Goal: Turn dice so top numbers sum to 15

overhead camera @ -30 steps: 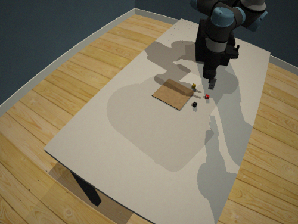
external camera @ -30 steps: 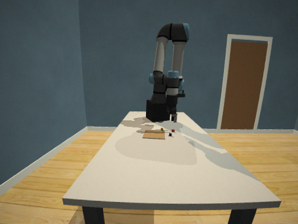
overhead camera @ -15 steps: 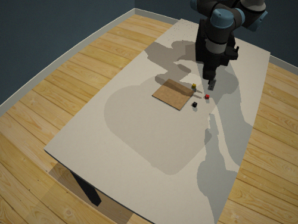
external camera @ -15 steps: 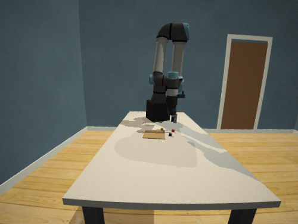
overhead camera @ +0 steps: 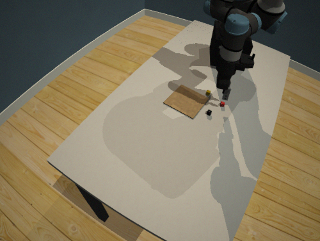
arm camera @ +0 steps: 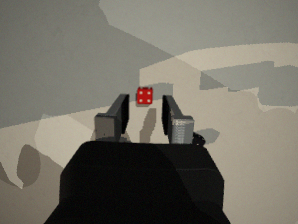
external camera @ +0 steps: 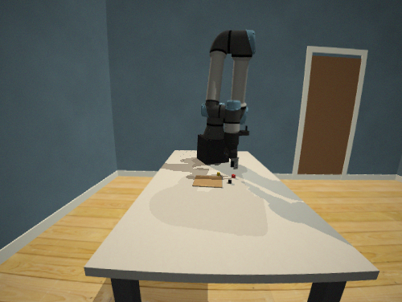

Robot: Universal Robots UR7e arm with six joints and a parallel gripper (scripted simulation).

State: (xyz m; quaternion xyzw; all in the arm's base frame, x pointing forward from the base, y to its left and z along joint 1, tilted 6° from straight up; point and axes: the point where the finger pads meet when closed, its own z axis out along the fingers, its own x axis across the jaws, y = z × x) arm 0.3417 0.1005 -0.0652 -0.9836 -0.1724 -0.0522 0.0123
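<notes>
My gripper is now 60 mm above the red die. Round my hand: black die (80 mm ahead, 30 mm to the right, 60 mm below); then yellow die (30 mm behind, 80 mm to the right, 60 mm below); then brown mat (60 mm ahead, 140 mm to the right, 70 mm below).
</notes>
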